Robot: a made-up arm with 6 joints.
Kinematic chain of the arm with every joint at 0, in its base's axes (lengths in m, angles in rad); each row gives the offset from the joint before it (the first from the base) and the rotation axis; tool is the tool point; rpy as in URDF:
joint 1: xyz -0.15 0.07 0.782 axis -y
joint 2: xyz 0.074 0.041 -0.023 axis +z
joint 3: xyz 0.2 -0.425 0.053 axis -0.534 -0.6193 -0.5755
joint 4: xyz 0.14 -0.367 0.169 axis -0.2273 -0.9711 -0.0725
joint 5: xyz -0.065 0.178 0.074 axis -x
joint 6: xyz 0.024 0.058 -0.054 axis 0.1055 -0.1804 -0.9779
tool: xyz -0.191 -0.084 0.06 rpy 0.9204 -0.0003 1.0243
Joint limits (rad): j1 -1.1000..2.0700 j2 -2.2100..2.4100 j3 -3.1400..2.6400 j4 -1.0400..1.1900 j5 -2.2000..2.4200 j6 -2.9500..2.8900
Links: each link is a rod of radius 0.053 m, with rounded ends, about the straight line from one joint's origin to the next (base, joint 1, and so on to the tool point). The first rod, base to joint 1, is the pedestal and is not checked.
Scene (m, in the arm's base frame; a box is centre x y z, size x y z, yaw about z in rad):
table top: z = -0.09
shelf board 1: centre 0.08 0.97 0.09 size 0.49 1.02 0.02 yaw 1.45
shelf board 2: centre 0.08 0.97 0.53 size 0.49 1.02 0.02 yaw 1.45
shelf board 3: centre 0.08 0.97 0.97 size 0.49 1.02 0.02 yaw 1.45
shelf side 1: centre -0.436 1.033 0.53 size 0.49 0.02 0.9 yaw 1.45
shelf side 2: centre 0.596 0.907 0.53 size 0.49 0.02 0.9 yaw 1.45
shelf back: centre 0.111 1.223 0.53 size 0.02 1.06 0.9 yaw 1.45
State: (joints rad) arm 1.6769 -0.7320 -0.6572 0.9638 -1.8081 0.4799
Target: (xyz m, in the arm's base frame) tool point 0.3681 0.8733 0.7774
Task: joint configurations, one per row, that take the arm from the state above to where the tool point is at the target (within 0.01 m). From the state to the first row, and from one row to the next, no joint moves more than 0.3 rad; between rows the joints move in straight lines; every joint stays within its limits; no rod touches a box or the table.
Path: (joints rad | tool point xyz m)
1: 1.5678 -0.4708 -0.9253 0.8208 -1.8384 0.5576 | -0.1823 -0.5645 0.7472
2: 1.4587 -0.2096 -1.1934 0.6779 -1.8688 0.6353 | -0.1628 -0.6095 0.9875
3: 1.3496 0.0516 -1.4615 0.5349 -1.8991 0.7130 | -0.0538 -0.5539 1.2451
4: 1.2406 0.3128 -1.7297 0.3920 -1.9295 0.7907 | 0.1300 -0.3731 1.4359
5: 1.1315 0.5740 -1.9978 0.2490 -1.9598 0.8684 | 0.3296 -0.0923 1.4790
6: 1.0224 0.8352 -2.2659 0.1061 -1.9901 0.9461 | 0.4619 0.2136 1.3434
7: 0.9133 1.0964 -2.5340 -0.0369 -2.0205 1.0238 | 0.4628 0.4468 1.0743
8: 0.8042 1.3576 -2.8021 -0.1798 -2.0508 1.1015 | 0.3265 0.5306 0.7774
9: 0.6812 1.4419 -2.5691 -0.1838 -2.0471 1.1270 | 0.3553 0.6246 0.7655
10: 0.5581 1.5262 -2.3361 -0.1879 -2.0434 1.1525 | 0.3699 0.7156 0.7598
11: 0.4351 1.6105 -2.1031 -0.1919 -2.0398 1.1780 | 0.3729 0.7998 0.7632
12: 0.3120 1.6948 -1.8702 -0.1959 -2.0361 1.2035 | 0.3681 0.8733 0.7774

